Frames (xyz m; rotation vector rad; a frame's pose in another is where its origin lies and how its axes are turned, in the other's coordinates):
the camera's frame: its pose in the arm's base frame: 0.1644 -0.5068 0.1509 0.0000 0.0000 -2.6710
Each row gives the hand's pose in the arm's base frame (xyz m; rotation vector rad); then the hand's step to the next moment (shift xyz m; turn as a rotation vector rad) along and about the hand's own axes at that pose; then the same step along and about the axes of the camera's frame.
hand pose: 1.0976 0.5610 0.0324 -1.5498 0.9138 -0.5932
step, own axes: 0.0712 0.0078 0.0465 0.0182 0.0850 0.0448
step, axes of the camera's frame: -0.0529 0.0622 -0.0249 -0.0285 0.0033 -0.0935
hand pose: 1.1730 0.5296 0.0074 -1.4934 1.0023 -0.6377
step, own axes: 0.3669 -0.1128 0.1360 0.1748 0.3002 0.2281
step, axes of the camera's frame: -0.1697 0.3689 0.0307 -0.1737 0.1162 -0.3592
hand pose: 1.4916 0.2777 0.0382 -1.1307 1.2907 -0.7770
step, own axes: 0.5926 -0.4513 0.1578 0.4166 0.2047 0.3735
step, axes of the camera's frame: 0.0162 0.7298 0.2167 -0.2458 0.4051 -0.3611
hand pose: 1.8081 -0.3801 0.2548 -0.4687 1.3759 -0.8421
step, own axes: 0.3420 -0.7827 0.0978 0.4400 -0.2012 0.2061
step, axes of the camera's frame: 0.4431 0.6402 0.3646 0.0992 0.5051 -0.1076
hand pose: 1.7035 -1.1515 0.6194 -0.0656 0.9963 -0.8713
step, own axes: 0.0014 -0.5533 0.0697 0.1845 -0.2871 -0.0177
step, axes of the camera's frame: 0.4325 0.2230 0.2723 0.2680 0.2111 -0.0189
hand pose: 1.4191 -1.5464 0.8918 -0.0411 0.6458 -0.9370
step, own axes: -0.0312 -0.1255 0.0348 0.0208 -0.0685 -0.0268
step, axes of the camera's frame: 0.1049 0.0147 0.0820 0.0729 0.0200 -0.0113
